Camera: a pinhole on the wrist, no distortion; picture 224 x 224 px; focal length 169.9 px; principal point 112.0 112.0 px. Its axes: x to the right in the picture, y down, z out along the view. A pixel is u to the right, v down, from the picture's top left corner.
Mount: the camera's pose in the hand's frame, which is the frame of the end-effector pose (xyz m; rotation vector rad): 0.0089 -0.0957 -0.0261 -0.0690 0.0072 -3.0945
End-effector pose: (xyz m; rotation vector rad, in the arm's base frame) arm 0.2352 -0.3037 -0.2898 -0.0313 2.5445 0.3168
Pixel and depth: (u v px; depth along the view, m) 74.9 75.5 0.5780
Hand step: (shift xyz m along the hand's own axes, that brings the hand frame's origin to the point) 0.1549 0.0321 0.5464
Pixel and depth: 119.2 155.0 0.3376
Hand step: 0.0136 -0.1829 0.3113
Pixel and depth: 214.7 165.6 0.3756
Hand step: -0.1954 -0.2260 0.3585
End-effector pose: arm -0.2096 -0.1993 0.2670 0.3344 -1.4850 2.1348
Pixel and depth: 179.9 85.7 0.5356
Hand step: -0.1846 -0.0247 0.5189
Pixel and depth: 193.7 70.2 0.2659
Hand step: -0.1098 -0.0372 0.2456
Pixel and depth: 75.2 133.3 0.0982
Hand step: 0.0351 -0.1074 0.0710
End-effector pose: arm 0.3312 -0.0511 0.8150 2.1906 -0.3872 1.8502
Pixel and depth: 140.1 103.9 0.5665
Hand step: -0.0606 -0.0751 0.5441
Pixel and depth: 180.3 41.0 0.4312
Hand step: -0.1532 0.0747 0.4134
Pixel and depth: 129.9 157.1 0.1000
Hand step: 0.0041 -0.1231 0.0741
